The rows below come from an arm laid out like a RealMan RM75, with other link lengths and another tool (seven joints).
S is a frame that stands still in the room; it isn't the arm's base.
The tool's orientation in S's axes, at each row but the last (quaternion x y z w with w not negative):
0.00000 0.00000 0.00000 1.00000
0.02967 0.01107 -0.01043 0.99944
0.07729 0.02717 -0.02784 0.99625
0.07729 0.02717 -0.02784 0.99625
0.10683 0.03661 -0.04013 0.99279
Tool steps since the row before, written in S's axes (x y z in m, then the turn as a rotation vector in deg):
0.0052 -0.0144 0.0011 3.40 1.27 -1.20
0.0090 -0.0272 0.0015 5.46 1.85 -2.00
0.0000 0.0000 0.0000 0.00 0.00 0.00
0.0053 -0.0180 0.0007 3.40 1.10 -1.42
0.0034 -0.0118 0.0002 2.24 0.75 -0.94
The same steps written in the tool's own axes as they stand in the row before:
0.0052 -0.0144 0.0011 3.40 1.27 -1.20
0.0095 -0.0269 0.0033 5.47 1.85 -1.99
0.0000 0.0000 0.0000 0.00 0.00 0.00
0.0062 -0.0173 0.0038 3.42 1.07 -1.40
0.0042 -0.0112 0.0030 2.25 0.73 -0.93

